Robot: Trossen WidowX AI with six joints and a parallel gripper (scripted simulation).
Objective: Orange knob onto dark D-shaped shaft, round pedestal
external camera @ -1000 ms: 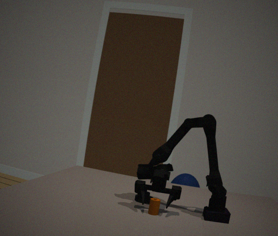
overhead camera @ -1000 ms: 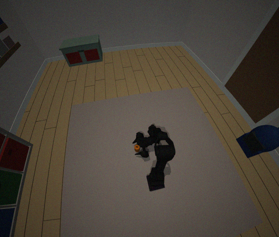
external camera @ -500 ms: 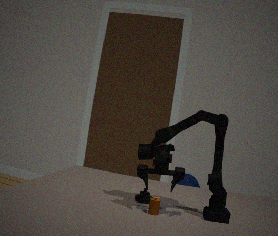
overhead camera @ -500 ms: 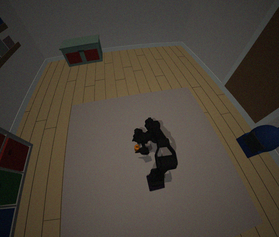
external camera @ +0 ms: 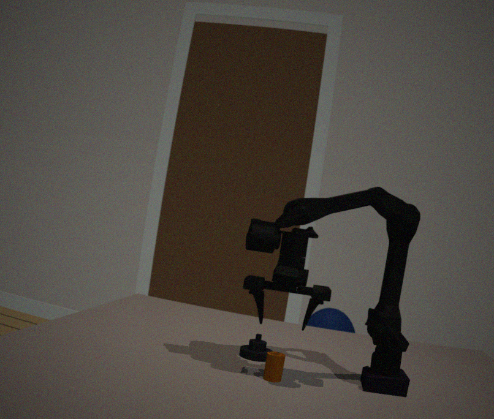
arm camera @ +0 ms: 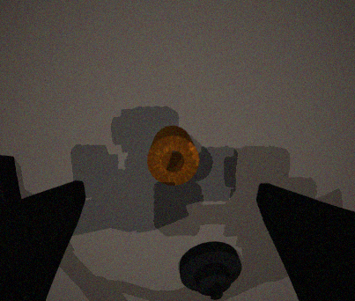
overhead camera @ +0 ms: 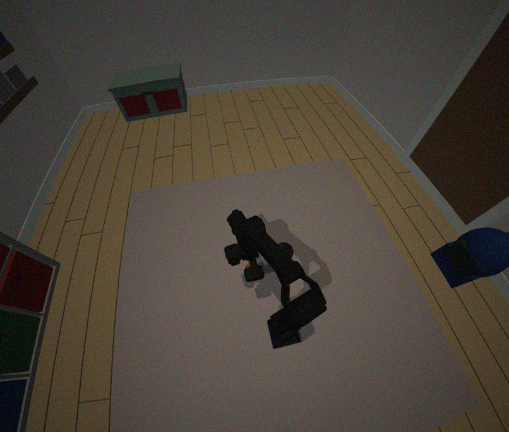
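Now: gripper tip 90 mm above the orange knob. Also, from my gripper tip: dark round pedestal: 150 mm to the right, 100 mm ahead, 90 mm below.
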